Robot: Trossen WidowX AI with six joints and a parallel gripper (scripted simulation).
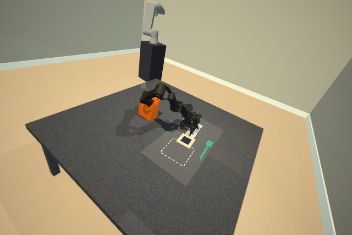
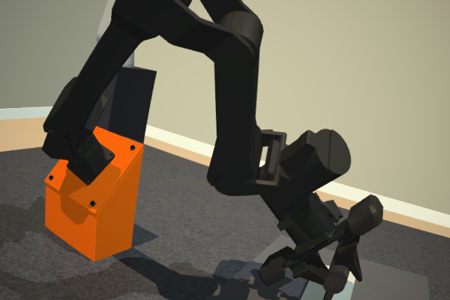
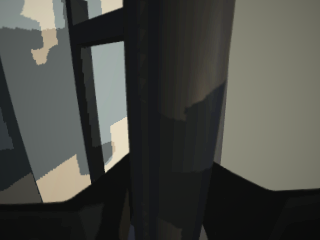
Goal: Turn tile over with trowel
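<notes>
The cream tile is 110 mm to the right of my gripper tip and 50 mm below it. From my gripper tip the other things lie so: grey mat 80 mm to the right, 70 mm below; then dark handled tool 20 mm behind, 10 mm to the right, 10 mm below; then teal trowel 140 mm ahead, 50 mm below, 40 mm to the right.
</notes>
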